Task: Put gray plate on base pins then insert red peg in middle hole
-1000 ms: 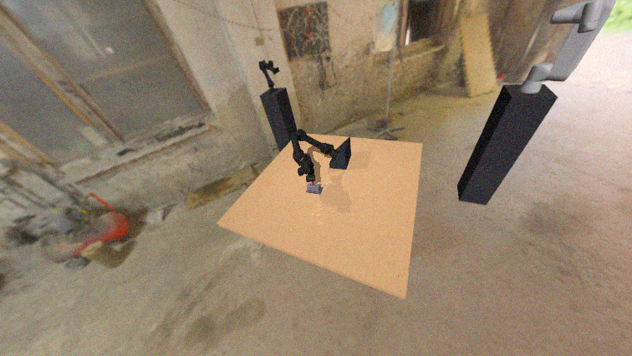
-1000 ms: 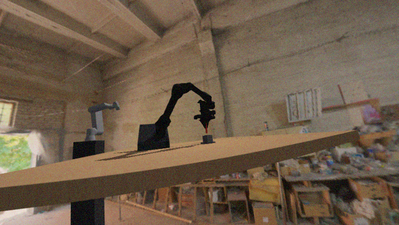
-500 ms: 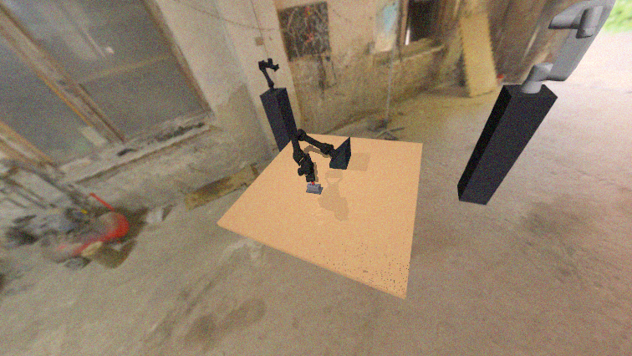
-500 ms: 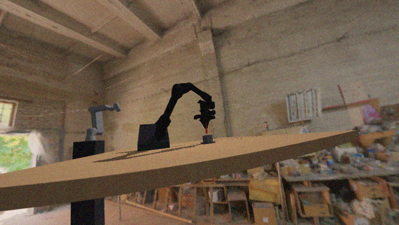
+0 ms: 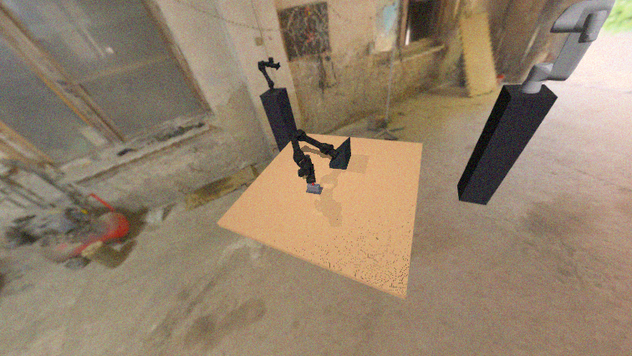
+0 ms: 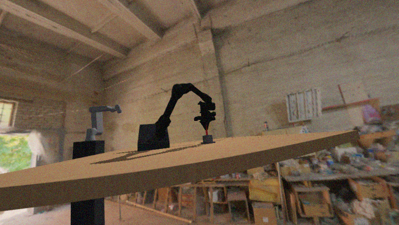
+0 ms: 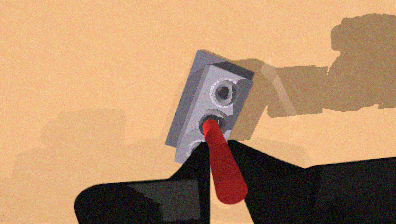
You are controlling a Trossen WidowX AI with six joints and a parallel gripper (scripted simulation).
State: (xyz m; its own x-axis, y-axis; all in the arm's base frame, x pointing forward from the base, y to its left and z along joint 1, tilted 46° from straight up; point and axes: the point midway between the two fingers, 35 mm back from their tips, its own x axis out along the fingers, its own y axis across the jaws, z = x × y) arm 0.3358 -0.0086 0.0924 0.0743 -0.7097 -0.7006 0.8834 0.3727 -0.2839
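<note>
Right now my gripper tip is 50 mm above the gray plate. The rest, counted from my gripper tip: red peg (right at my gripper tip); then dark base (90 mm below).
</note>
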